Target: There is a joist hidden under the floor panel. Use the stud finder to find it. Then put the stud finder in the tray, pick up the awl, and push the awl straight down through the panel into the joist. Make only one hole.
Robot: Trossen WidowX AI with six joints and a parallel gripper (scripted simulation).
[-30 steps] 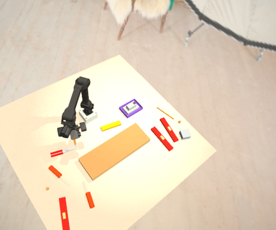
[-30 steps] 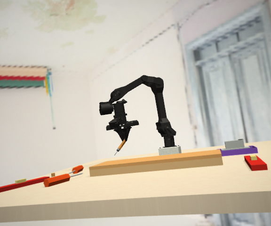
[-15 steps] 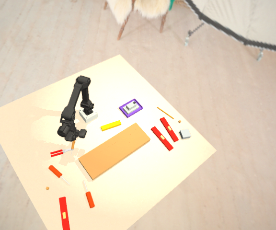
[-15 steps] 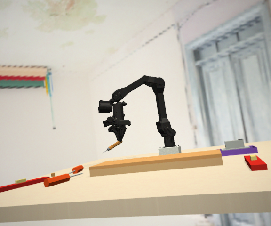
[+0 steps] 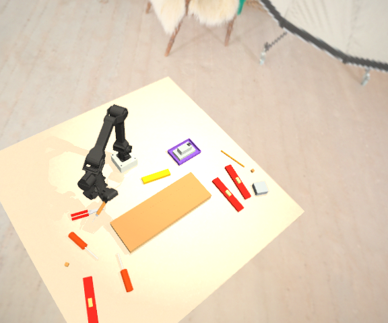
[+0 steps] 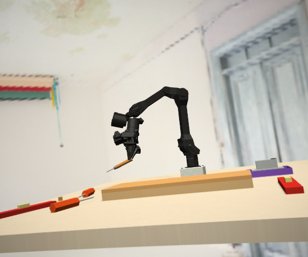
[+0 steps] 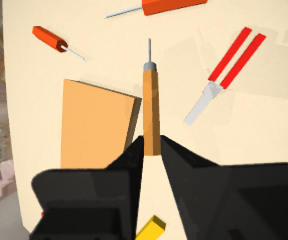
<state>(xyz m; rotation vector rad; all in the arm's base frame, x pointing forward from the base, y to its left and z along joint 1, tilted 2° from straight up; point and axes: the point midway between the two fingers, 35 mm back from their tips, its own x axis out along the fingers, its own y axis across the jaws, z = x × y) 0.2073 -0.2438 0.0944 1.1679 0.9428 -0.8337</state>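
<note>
Right now the awl is 50 mm to the right of my gripper tip, 20 mm below it and 20 mm ahead of it. From my gripper tip the other things lie so: yellow block 330 mm to the left, 120 mm below, 30 mm behind; purple tray 570 mm to the left, 120 mm below, 70 mm behind; red-handled tool 120 mm below, 70 mm to the right, 60 mm behind.
</note>
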